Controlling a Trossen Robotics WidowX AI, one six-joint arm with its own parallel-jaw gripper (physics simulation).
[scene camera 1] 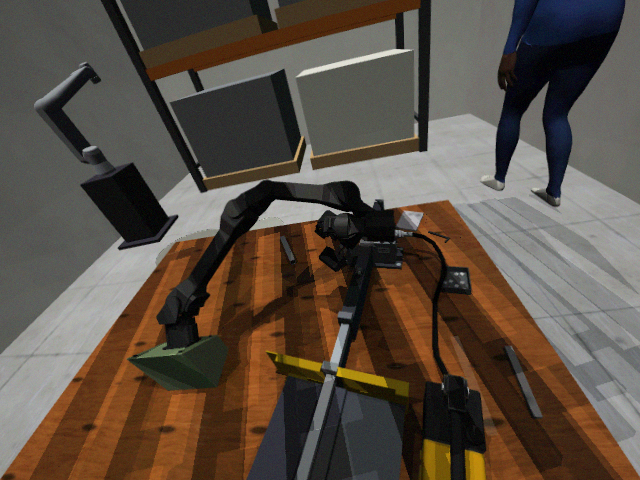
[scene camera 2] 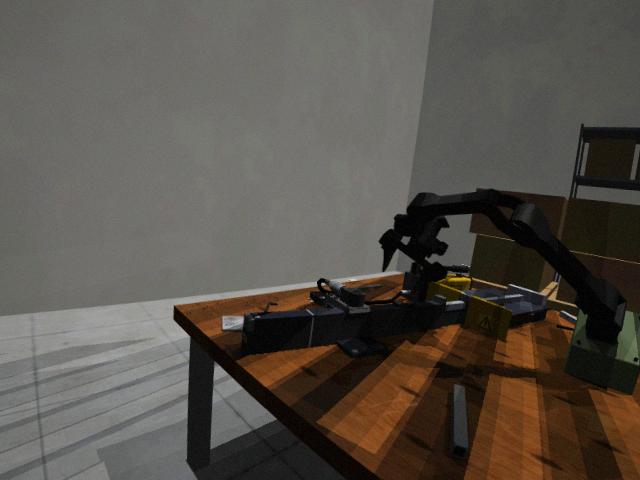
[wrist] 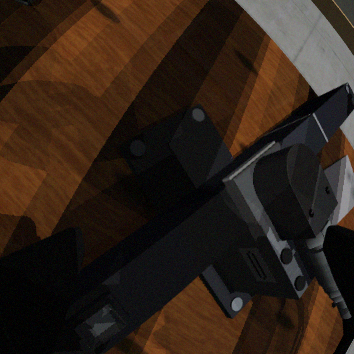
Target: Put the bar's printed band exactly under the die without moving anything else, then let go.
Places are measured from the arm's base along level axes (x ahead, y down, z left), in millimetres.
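Pixels of known places: gripper, fingertip midpoint: (scene camera 2: 398,282) (wrist: 209,241); arm's base, link origin: (scene camera 1: 182,344) (scene camera 2: 602,330).
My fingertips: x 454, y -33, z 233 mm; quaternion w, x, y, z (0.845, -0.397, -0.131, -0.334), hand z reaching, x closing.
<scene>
For each thing: its top centre in the pictures, then the offset to it from my fingertips. "*": a spot on its surface instead.
- thin pale line, surface spot: (wrist: 320,128) * dx +101, dy +72, dz +201 mm
- rounded black press head, surface spot: (wrist: 295,192) * dx +55, dy +29, dz +71 mm
- black hose, surface spot: (scene camera 1: 435,315) * dx +177, dy +136, dz -189 mm
- yellow pump, surface spot: (scene camera 1: 431,459) * dx +54, dy +64, dz -489 mm
- small dark tray, surface spot: (scene camera 1: 457,280) * dx +283, dy +146, dz -81 mm
- hex key, top centre: (scene camera 1: 437,235) dx +307, dy +142, dz +127 mm
- white card, top centre: (wrist: 341,188) (scene camera 2: 247,322) (scene camera 1: 409,219) dx +249, dy +142, dz +254 mm
The long dark bar (scene camera 1: 360,284) (scene camera 2: 279,332) (wrist: 165,250) runs through the press. Its printed band, a thin pale line (scene camera 2: 310,328) (wrist: 320,128), lies beyond the press head toward the bar's far end, apart from the head. The die is hard to tell apart; the rounded black press head (scene camera 2: 354,296) (wrist: 295,192) stands beside the bar on a grey block. My gripper (scene camera 2: 405,268) (wrist: 209,241) is open and empty, above the bar on the side of the head away from the band. In scene camera 1 the arm hides part of it.
A yellow guard (scene camera 1: 361,381) (scene camera 2: 485,315) stands across the rail. A black hose (scene camera 1: 435,315) leads to a yellow pump (scene camera 1: 431,459). Loose grey strips (scene camera 1: 287,249) (scene camera 1: 523,382), a small dark tray (scene camera 1: 457,280), a hex key (scene camera 1: 438,236) and a white card (scene camera 1: 410,220) lie around.
</scene>
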